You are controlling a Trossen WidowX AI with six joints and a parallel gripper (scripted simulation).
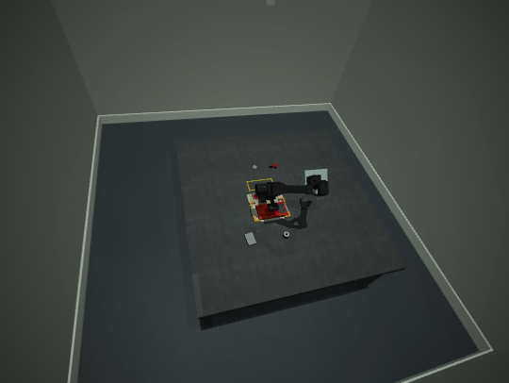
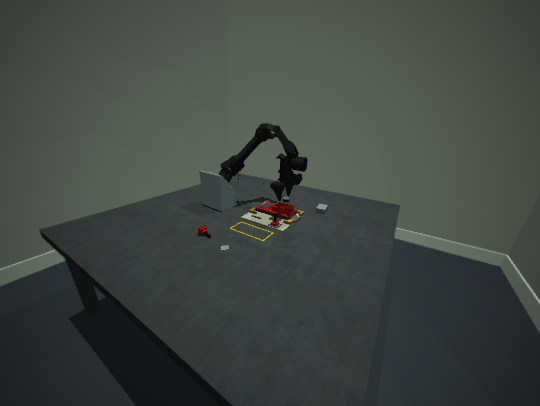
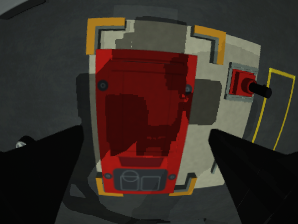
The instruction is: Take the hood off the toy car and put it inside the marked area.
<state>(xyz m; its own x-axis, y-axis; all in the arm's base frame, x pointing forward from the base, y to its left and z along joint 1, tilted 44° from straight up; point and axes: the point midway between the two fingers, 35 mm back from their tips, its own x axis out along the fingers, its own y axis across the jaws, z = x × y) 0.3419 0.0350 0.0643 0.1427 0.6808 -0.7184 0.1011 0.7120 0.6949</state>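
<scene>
My gripper tip is 50 mm above the hood. From my gripper tip the other things lie so: ring (200 mm to the left, 80 mm below, 70 mm behind).
</scene>
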